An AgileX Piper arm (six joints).
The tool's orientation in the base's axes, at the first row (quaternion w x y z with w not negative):
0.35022, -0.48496, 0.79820, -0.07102
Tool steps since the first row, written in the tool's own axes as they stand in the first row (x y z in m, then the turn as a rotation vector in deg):
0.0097, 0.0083, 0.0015, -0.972, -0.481, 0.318
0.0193, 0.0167, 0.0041, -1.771, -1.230, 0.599
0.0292, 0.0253, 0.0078, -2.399, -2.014, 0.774
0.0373, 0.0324, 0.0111, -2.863, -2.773, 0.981
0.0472, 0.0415, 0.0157, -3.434, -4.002, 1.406
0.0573, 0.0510, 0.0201, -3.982, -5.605, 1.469
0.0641, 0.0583, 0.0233, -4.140, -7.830, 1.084
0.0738, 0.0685, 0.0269, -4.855, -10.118, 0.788
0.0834, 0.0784, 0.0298, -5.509, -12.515, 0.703
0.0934, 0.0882, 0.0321, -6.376, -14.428, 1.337
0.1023, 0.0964, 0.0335, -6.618, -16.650, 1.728
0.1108, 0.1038, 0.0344, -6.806, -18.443, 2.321
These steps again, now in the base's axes. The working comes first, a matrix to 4 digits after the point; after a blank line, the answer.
The tool's axes in the first row as the columns of a matrix, in the base's axes (used below as rounded here):
-0.2843, -0.7244, 0.6280
-0.8239, 0.5195, 0.2263
-0.4902, -0.4531, -0.7446

-0.0078, -0.0033, -0.0096, 0.824, 0.623, 0.458
-0.0150, -0.0063, -0.0201, 1.771, 0.956, 0.979
-0.0217, -0.0091, -0.0316, 2.627, 1.105, 1.512
-0.0271, -0.0114, -0.0412, 3.439, 1.140, 1.929
-0.0336, -0.0138, -0.0536, 4.758, 1.068, 2.450
-0.0406, -0.0162, -0.0662, 6.115, 0.701, 3.398
-0.0458, -0.0173, -0.0752, 7.530, -0.411, 4.770
-0.0537, -0.0191, -0.0872, 9.205, -1.078, 6.378
-0.0618, -0.0212, -0.0986, 11.074, -1.804, 7.848
-0.0703, -0.0239, -0.1096, 13.104, -1.940, 8.667
-0.0779, -0.0266, -0.1188, 15.028, -2.806, 9.502
-0.0851, -0.0296, -0.1270, 16.753, -3.448, 9.965

